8 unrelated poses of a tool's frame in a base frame.
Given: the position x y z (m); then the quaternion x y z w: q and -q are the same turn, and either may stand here.
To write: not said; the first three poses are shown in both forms.
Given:
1: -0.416 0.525 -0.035 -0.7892 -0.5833 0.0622 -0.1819
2: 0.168 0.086 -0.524 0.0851 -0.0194 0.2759 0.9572
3: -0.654 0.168 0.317 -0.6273 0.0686 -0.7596 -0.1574
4: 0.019 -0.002 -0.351 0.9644 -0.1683 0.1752 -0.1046
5: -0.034 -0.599 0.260 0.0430 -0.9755 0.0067 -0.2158
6: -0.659 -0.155 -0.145 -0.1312 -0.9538 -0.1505 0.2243
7: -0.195 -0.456 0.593 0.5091 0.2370 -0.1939 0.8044
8: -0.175 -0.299 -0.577 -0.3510 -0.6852 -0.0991 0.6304
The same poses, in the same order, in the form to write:
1: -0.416 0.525 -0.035 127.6 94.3 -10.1
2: 0.168 0.086 -0.524 9.9 -2.3 32.1
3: -0.654 0.168 0.317 102.8 -11.2 124.5
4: 0.019 -0.002 -0.351 -162.9 28.4 -29.6
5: -0.034 -0.599 0.260 -6.8 154.9 -1.1
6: -0.659 -0.155 -0.145 -20.7 -150.8 -23.8
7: -0.195 -0.456 0.593 62.5 29.1 -23.8
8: -0.175 -0.299 -0.577 -46.0 -89.9 -13.0
